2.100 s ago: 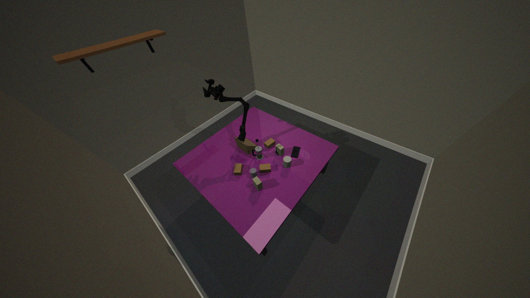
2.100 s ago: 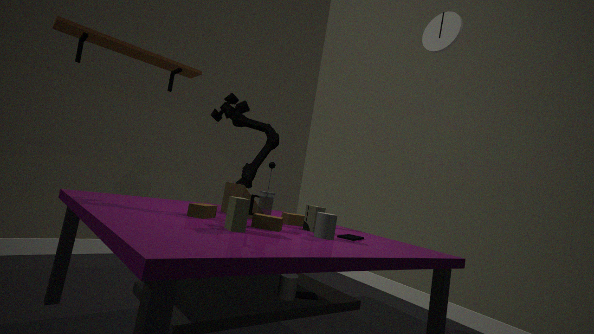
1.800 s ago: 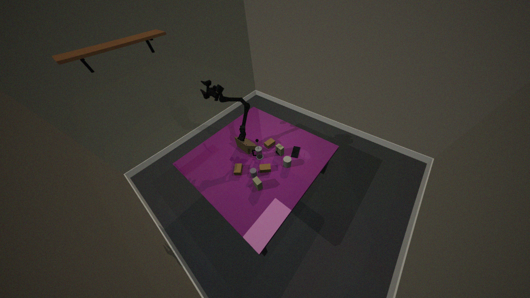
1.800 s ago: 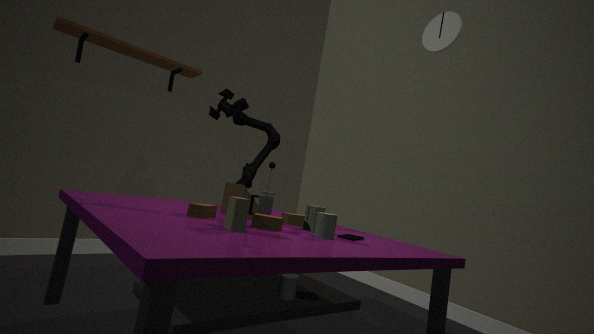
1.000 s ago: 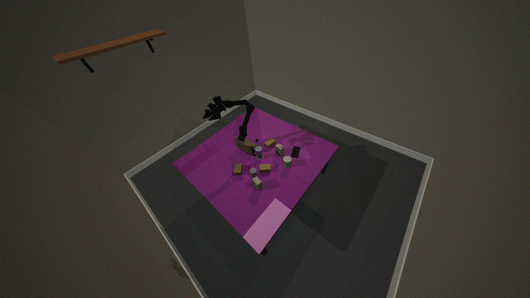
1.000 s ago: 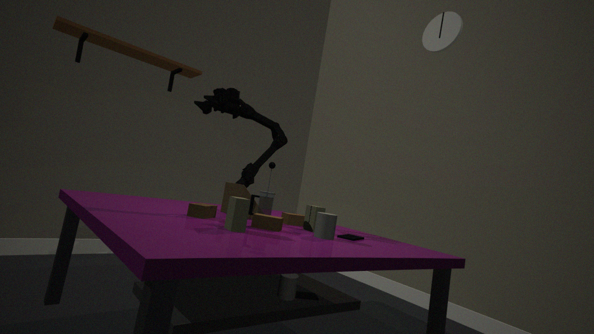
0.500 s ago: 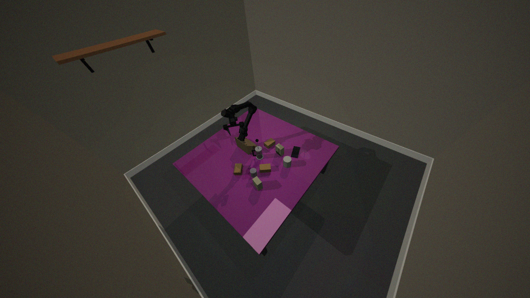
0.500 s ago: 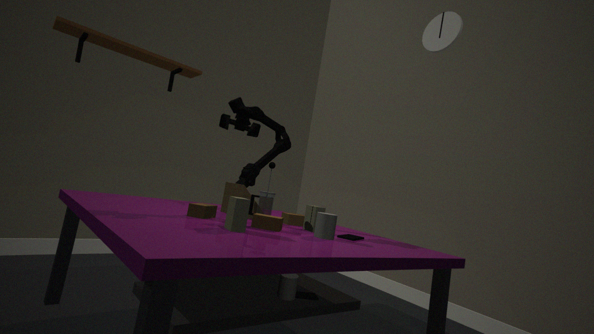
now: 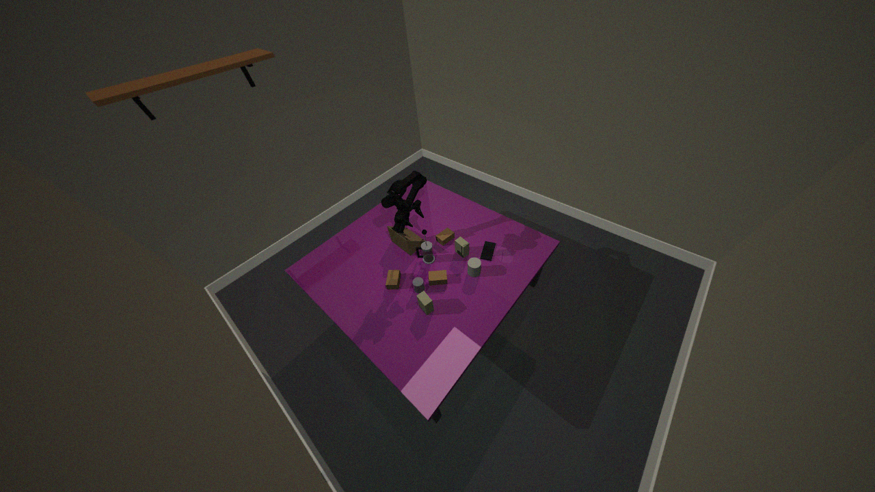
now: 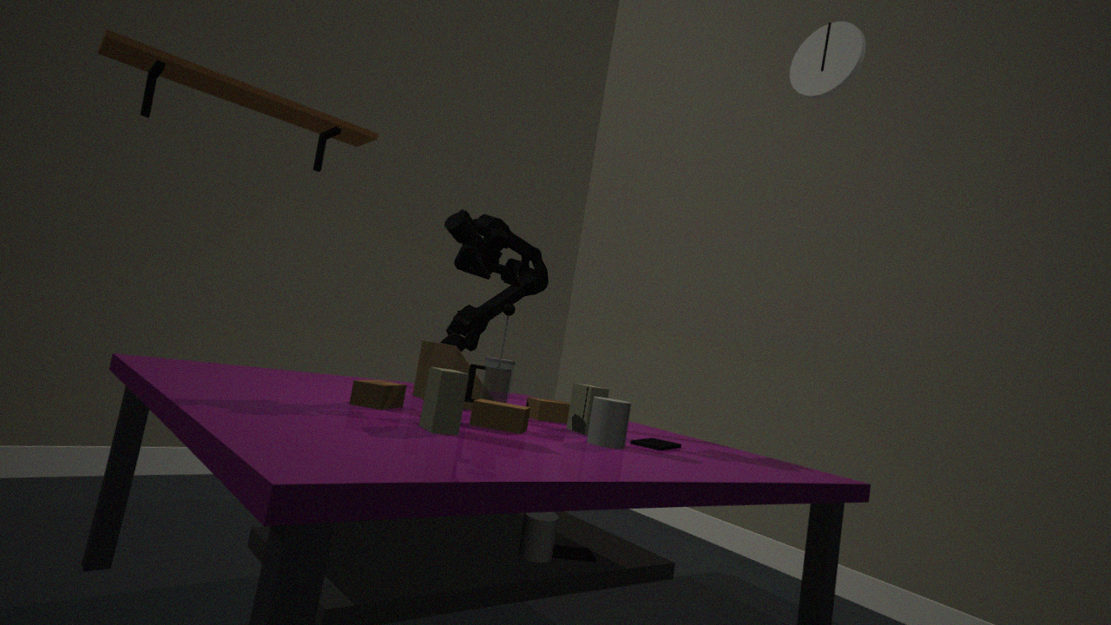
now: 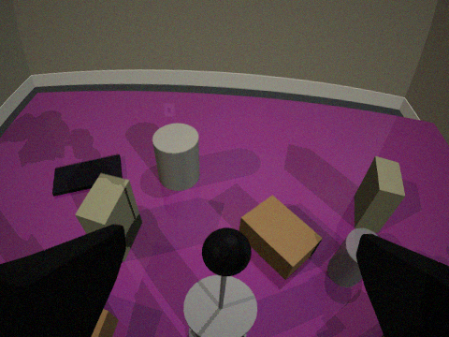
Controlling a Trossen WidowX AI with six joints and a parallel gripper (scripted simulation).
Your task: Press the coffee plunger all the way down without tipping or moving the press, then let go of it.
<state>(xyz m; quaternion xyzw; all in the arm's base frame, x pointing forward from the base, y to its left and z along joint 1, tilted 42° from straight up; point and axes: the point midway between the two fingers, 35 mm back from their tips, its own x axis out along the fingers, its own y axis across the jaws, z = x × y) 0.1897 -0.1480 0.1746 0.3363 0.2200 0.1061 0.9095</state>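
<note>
Right now my gripper tip is 20 cm above the coffee press and 2 cm short of it.
</note>
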